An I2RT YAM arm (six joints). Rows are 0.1 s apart.
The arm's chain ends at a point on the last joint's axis. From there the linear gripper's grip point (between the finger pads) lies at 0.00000 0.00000 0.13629 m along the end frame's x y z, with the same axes.
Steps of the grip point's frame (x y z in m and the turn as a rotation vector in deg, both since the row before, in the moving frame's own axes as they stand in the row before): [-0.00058, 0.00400, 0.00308, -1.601, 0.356, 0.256]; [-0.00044, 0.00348, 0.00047, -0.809, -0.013, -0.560]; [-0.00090, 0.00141, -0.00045, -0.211, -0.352, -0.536]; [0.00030, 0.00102, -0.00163, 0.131, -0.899, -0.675]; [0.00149, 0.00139, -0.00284, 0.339, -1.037, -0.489]
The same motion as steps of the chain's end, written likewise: [-0.00142, 0.00019, 0.00314, -1.601, 0.356, 0.256]; [-0.00042, 0.00156, 0.00048, -0.809, -0.013, -0.560]; [-0.00007, 0.00090, -0.00045, -0.211, -0.352, -0.536]; [0.00244, 0.00132, -0.00161, 0.131, -0.899, -0.675]; [0.00396, 0.00219, -0.00282, 0.339, -1.037, -0.489]
